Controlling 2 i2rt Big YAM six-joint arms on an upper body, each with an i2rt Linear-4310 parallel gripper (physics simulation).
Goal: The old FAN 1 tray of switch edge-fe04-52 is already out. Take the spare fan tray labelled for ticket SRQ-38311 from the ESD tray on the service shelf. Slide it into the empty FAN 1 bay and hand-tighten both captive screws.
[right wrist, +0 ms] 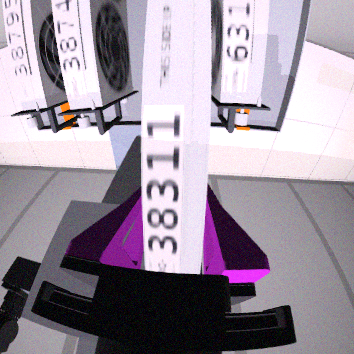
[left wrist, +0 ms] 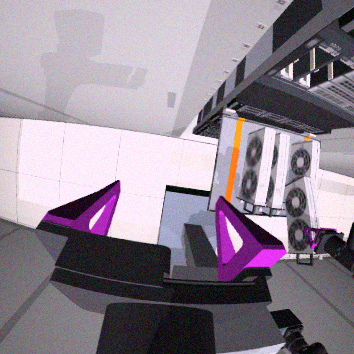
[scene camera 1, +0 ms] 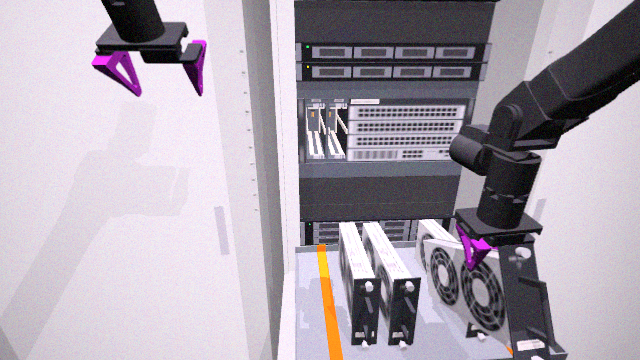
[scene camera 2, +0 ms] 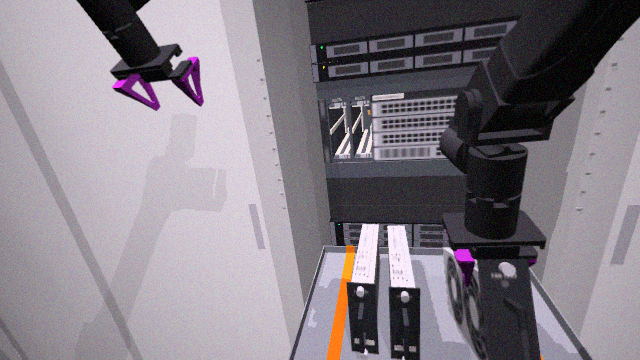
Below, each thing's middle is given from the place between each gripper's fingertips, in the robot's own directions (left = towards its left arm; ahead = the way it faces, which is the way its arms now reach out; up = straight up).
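Left hand 44 cm to the left of the grey cart shelf (scene camera 2: 437,327), 4 cm short of it, 49 cm above it.
Right hand 220 mm above the grey cart shelf, 160 mm short of it, 70 mm to the right of it.
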